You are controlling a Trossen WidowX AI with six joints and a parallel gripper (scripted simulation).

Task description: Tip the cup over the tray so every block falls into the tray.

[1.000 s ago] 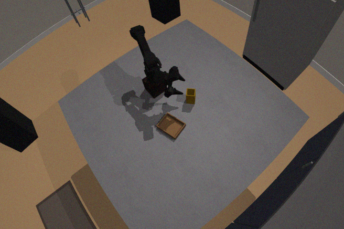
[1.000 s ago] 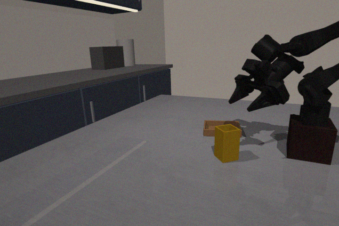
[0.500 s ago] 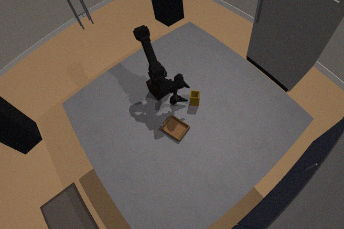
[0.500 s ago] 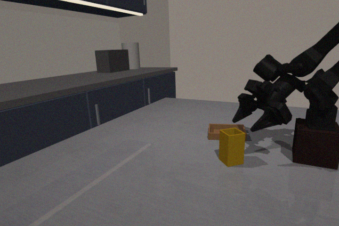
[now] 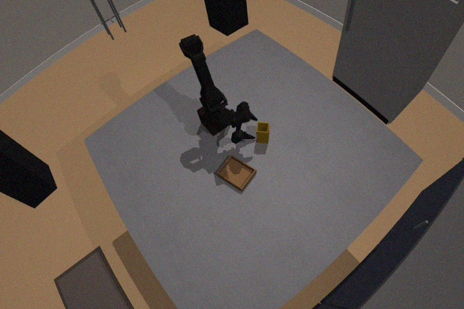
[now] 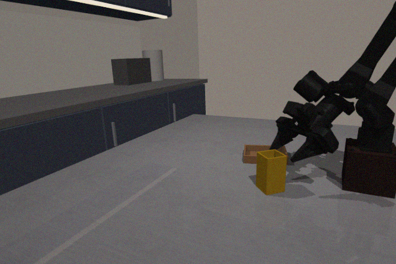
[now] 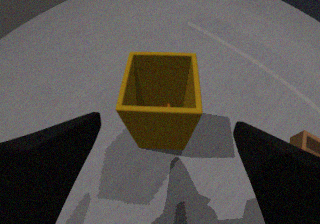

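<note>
The orange block is 20 mm ahead of my gripper tip, 20 mm to the left of it and 40 mm below it. The rest, counted from my gripper tip: blue block: 20 mm ahead, 20 mm to the left, 70 mm below; yellow cup: 20 mm ahead, 20 mm to the left, 60 mm below.
</note>
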